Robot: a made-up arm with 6 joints. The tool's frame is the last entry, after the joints. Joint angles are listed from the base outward.
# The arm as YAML. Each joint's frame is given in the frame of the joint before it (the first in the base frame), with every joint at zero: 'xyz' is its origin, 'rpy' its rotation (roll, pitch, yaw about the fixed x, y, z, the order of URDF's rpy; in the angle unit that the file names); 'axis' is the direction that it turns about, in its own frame. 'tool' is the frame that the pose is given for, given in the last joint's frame.
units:
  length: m
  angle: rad
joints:
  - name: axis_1
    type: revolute
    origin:
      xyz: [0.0, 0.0, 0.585]
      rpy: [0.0, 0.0, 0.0]
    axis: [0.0, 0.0, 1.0]
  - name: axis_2
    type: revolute
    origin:
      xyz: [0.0, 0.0, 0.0]
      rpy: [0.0, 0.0, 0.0]
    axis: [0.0, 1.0, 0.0]
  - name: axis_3
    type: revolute
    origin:
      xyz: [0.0, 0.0, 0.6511]
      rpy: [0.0, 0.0, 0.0]
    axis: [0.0, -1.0, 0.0]
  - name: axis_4
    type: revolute
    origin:
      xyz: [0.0, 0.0, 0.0]
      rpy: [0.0, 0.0, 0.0]
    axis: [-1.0, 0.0, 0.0]
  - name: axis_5
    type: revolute
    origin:
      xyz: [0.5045, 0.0, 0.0]
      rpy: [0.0, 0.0, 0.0]
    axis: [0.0, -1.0, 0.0]
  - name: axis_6
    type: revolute
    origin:
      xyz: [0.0, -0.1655, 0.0]
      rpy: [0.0, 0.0, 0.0]
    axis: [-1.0, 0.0, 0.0]
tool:
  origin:
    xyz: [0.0, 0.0, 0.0]
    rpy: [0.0, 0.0, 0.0]
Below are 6 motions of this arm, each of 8 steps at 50 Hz.
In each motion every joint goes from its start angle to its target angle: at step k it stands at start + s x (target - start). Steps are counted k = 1, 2, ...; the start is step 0. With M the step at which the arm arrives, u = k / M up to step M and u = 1 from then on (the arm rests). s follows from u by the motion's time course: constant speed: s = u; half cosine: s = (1 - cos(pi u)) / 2; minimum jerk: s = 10 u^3 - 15 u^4 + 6 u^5.
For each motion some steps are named. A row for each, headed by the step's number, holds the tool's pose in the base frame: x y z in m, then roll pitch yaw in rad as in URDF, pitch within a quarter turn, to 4 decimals.
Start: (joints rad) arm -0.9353 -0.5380 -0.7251 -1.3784 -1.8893 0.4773
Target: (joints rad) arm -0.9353 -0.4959 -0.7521 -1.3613 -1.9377 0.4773
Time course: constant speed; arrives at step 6
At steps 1, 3, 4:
1: 0.0530 -0.1260 0.8877 1.3458 0.1171 0.9964
3: 0.0534 -0.1280 0.8819 1.3712 0.1097 1.0160
4: 0.0535 -0.1290 0.8790 1.3838 0.1057 1.0257

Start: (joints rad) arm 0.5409 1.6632 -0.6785 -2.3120 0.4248 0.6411
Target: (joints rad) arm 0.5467 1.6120 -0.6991 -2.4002 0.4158 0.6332
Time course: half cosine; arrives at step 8
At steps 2, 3, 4, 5, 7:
2: 0.1232 0.2064 0.2500 -1.2463 0.4798 -2.2554
3: 0.1247 0.2095 0.2521 -1.2330 0.4824 -2.2600
4: 0.1264 0.2132 0.2546 -1.2175 0.4855 -2.2655
5: 0.1282 0.2168 0.2571 -1.2020 0.4888 -2.2709
7: 0.1307 0.2220 0.2606 -1.1801 0.4936 -2.2787

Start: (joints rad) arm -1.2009 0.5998 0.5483 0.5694 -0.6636 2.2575
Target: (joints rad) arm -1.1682 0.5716 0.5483 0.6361 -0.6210 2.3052
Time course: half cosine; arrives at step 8
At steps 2, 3, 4, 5, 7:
2: 0.1908 -0.8636 1.1906 -2.9770 0.5803 -1.6075
3: 0.1953 -0.8597 1.1960 -2.9914 0.5666 -1.6016
4: 0.2005 -0.8550 1.2025 -3.0084 0.5504 -1.5944
5: 0.2057 -0.8502 1.2089 -3.0254 0.5344 -1.5871
7: 0.2130 -0.8434 1.2179 -3.0495 0.5117 -1.5766

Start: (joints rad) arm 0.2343 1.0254 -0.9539 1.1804 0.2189 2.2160
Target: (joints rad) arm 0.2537 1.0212 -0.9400 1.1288 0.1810 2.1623
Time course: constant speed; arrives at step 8
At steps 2, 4, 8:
2: 0.4992 0.0548 0.3996 -0.7427 1.1985 2.8273
4: 0.5006 0.0557 0.4003 -0.6994 1.2059 2.8515
8: 0.5033 0.0574 0.4016 -0.6099 1.2196 2.9027

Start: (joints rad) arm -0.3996 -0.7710 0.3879 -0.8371 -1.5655 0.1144
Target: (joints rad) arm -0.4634 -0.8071 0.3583 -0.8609 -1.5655 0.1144
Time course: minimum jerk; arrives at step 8
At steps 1, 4, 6, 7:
1: -0.1715 -0.0476 1.4648 0.1989 0.2662 0.4783
4: -0.1798 -0.0376 1.4573 0.1994 0.2606 0.4581
6: -0.1861 -0.0290 1.4511 0.1998 0.2561 0.4416
7: -0.1875 -0.0271 1.4497 0.1998 0.2551 0.4379

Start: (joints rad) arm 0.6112 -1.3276 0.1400 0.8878 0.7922 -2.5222
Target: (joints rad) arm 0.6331 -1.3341 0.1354 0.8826 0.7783 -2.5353
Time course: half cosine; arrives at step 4
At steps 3, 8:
3: -0.5110 -0.5024 1.2532 -0.4890 -0.8515 2.8008
8: -0.5095 -0.5043 1.2525 -0.4872 -0.8534 2.8047

